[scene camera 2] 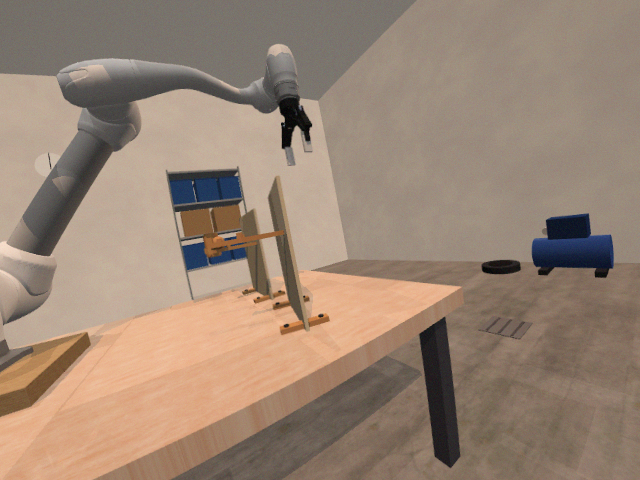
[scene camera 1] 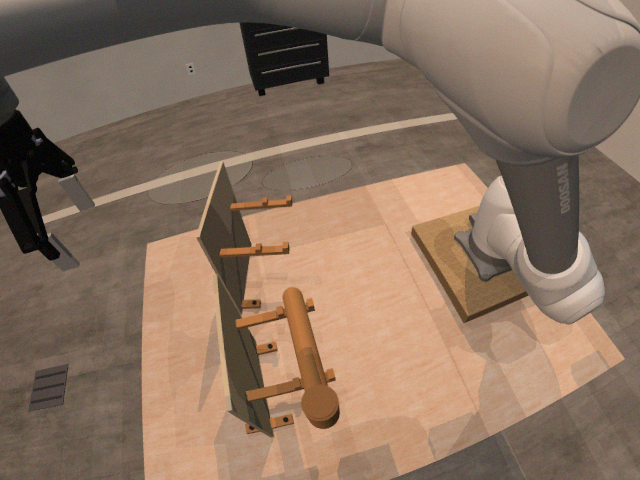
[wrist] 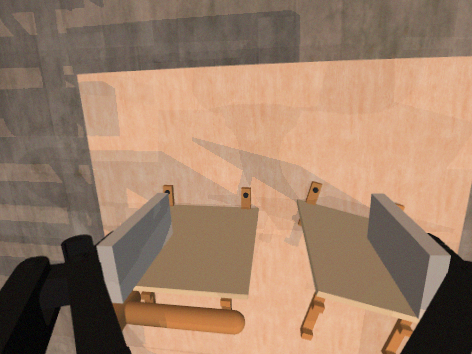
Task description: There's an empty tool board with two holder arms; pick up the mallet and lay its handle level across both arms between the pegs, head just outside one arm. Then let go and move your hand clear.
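Pixels of known places: gripper, between the fingertips: (scene camera 2: 299, 158) (scene camera 1: 79, 235) (wrist: 265, 214); arm's base, origin of its link: (scene camera 1: 492, 250).
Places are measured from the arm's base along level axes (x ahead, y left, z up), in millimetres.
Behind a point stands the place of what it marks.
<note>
The brown mallet (scene camera 1: 305, 346) @(y 204, x 590, z 200 mm) (scene camera 2: 211, 245) (wrist: 185, 317) @(y 171, x 605, z 195 mm) lies with its handle across both arms, an upper one (scene camera 1: 258, 317) @(y 102, x 669, z 160 mm) and a lower one (scene camera 1: 271, 390) @(y 256, x 669, z 160 mm), of one upright tool board (scene camera 1: 240, 372) @(y 217, x 715, z 181 mm) (scene camera 2: 255, 253) @(y 142, x 716, z 118 mm) (wrist: 205, 250) @(y 139, x 724, z 162 mm). The handle lies between the pegs and looks about level. The round head is just outside the lower arm in scene camera 1. The other board (scene camera 1: 219, 222) @(y -135, x 721, z 215 mm) (scene camera 2: 286, 258) @(y -194, x 707, z 109 mm) (wrist: 345, 255) @(y -95, x 738, z 172 mm) has two bare arms. My gripper (scene camera 1: 72, 229) @(y 34, x 912, z 425 mm) (scene camera 2: 298, 150) @(y 34, x 912, z 425 mm) (wrist: 265, 214) @(y 34, x 912, z 425 mm) is open and empty, high above and behind the boards, apart from the mallet.
The boards stand on orange feet on the wooden table (scene camera 1: 372, 320) @(y 80, x 409, z -44 mm) (scene camera 2: 170, 382) @(y -267, x 429, z -44 mm) (wrist: 280, 95) @(y 16, x 985, z -44 mm). The arm's base stands on a brown slab (scene camera 1: 444, 273) @(y 26, x 179, z -4 mm) (scene camera 2: 31, 384) @(y -148, x 191, z -12 mm). The upper arm spans high above the table. A black drawer cabinet (scene camera 1: 286, 56) stands by the wall.
</note>
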